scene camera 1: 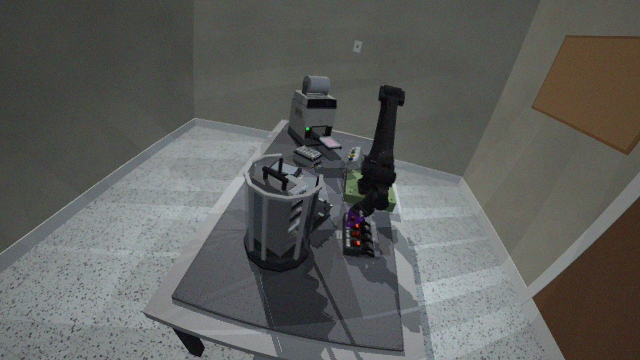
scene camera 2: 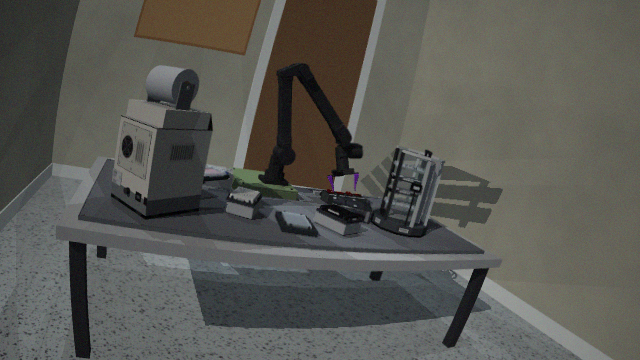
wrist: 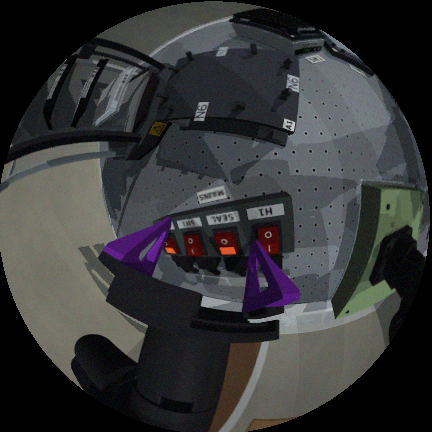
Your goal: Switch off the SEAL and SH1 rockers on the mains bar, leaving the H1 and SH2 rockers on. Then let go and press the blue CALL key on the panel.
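Frame: origin at the arm's base, x ahead, y left, z up, level; centimetres.
Seen in the pictures: gripper, fingertip midpoint: [scene camera 1: 350, 223] [scene camera 2: 344, 191] [wrist: 211, 232]; arm's base, link origin: [scene camera 1: 366, 188] [scene camera 2: 272, 181].
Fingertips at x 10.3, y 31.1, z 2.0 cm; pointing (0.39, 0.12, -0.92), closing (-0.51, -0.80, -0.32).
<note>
Pixels of each thing's top centre, then the offset from my fingertips to it.
- SEAL rocker, top centre: [wrist: 224, 246] [scene camera 1: 355, 224] dx -2.2, dy -0.7, dz -0.7 cm
- partly hidden SH2 rocker, top centre: [wrist: 166, 247] [scene camera 1: 356, 241] dx -2.1, dy +9.3, dz -0.7 cm
- SH1 rocker, top centre: [wrist: 190, 247] [scene camera 1: 356, 232] dx -2.1, dy +4.3, dz -0.7 cm
- H1 rocker, top centre: [wrist: 268, 243] dx -2.2, dy -5.7, dz -0.7 cm
- small white panel, top centre: [scene camera 2: 208, 165] [scene camera 1: 356, 152] dx -6.5, dy -63.3, dz +2.4 cm
- tall clear-walled carousel, top centre: [scene camera 1: 284, 167] [scene camera 2: 419, 148] dx +28.4, dy +12.7, dz +29.0 cm
- dark plate, top centre: [wrist: 214, 65] [scene camera 2: 353, 198] [scene camera 1: 312, 204] dx +17.0, dy -6.2, dz +1.6 cm
- printer-like machine, top centre: [scene camera 2: 178, 67] [scene camera 1: 318, 76] dx +25.7, dy -89.3, dz +39.6 cm
The mains bar [scene camera 1: 359, 252] [scene camera 2: 352, 202] [wrist: 288, 215] lies near the arm's green base. In the wrist view, the SEAL rocker [scene camera 1: 357, 226] [wrist: 225, 242] and the partly hidden SH2 rocker [scene camera 1: 357, 242] [wrist: 170, 246] glow orange. The SH1 rocker [scene camera 1: 355, 233] [wrist: 192, 244] is red without a glow. The H1 rocker [wrist: 268, 239] also shows no orange glow; a fingertip overlaps its lower left edge. My gripper [scene camera 1: 355, 218] [scene camera 2: 344, 188] [wrist: 211, 232] is open and empty, low over the bar. The small white panel [scene camera 1: 357, 150] has coloured keys; its labels are unreadable.
A tall clear-walled carousel [scene camera 1: 278, 225] [scene camera 2: 410, 192] [wrist: 100, 95] stands across from the bar. A dark plate [wrist: 240, 80] with posts lies beside the bar. The green base [scene camera 1: 353, 195] [scene camera 2: 245, 180] [wrist: 350, 280] is close. A printer-like machine [scene camera 1: 310, 117] [scene camera 2: 160, 160] stands at the far end.
</note>
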